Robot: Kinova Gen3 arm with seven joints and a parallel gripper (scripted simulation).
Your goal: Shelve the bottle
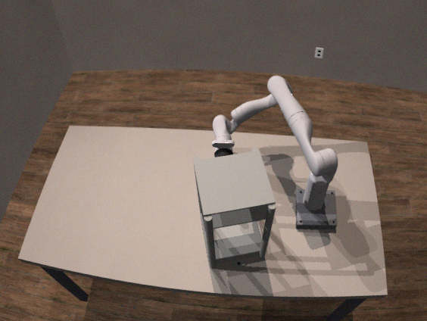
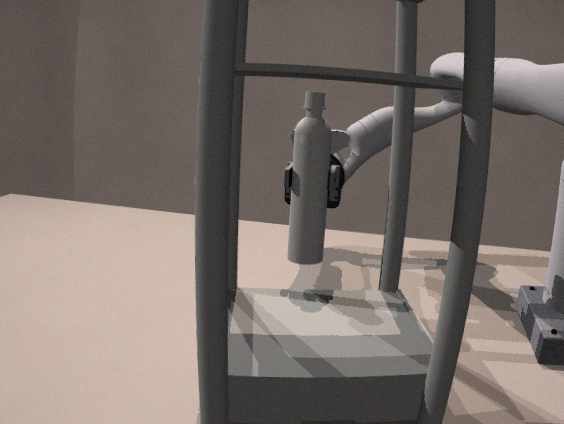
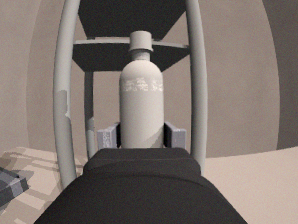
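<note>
The shelving unit is 14 cm to the left of my hand, 7 cm behind it and 3 cm above it.
</note>
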